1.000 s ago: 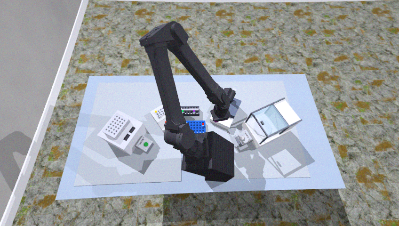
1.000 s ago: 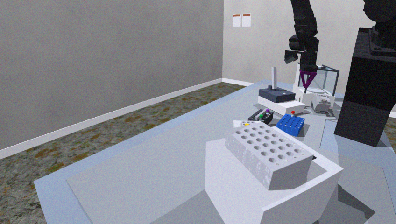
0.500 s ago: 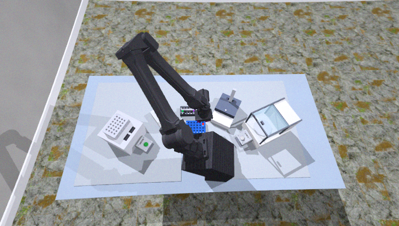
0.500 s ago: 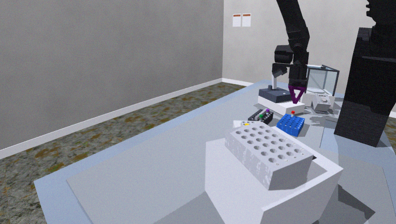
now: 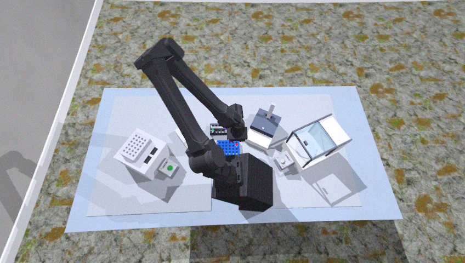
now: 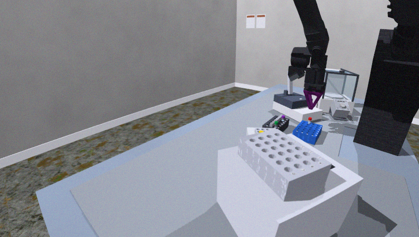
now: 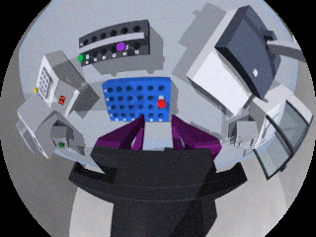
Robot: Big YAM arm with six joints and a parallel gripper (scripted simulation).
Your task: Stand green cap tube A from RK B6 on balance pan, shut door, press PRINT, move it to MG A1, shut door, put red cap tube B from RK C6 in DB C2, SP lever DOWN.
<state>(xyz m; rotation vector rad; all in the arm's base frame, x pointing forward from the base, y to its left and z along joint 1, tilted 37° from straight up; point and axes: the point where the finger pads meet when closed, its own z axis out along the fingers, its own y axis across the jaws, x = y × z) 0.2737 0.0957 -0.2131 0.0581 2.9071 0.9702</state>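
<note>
My hand is 90 mm above the blue rack RK, 40 mm to the right of it and 10 mm past it. Round my hand: magnet block (110 mm ahead, 80 mm to the left, 80 mm below); then SP lever (200 mm to the right, 150 mm ahead, 40 mm above); then dry block (250 mm to the left, 70 mm below, 60 mm ahead).
</note>
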